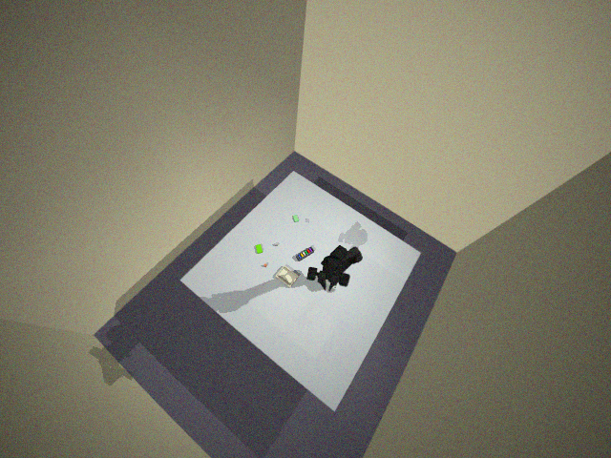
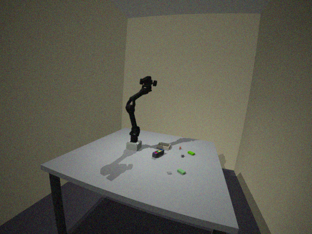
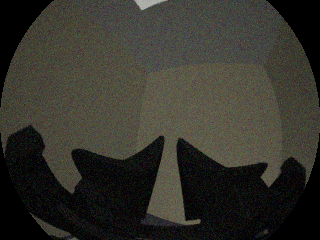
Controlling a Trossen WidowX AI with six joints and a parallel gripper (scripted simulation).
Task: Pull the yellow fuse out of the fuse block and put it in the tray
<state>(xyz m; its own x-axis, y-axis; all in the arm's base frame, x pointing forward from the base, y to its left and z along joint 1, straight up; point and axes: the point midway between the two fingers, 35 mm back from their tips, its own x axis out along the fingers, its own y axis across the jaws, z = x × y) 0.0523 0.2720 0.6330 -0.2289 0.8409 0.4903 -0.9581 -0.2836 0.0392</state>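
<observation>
My gripper tip is 24 cm short of the yellow fuse, 37 cm to the left of it and 69 cm above it. Also, from my gripper tip: cream tray (26 cm ahead, 18 cm to the right, 72 cm below).
</observation>
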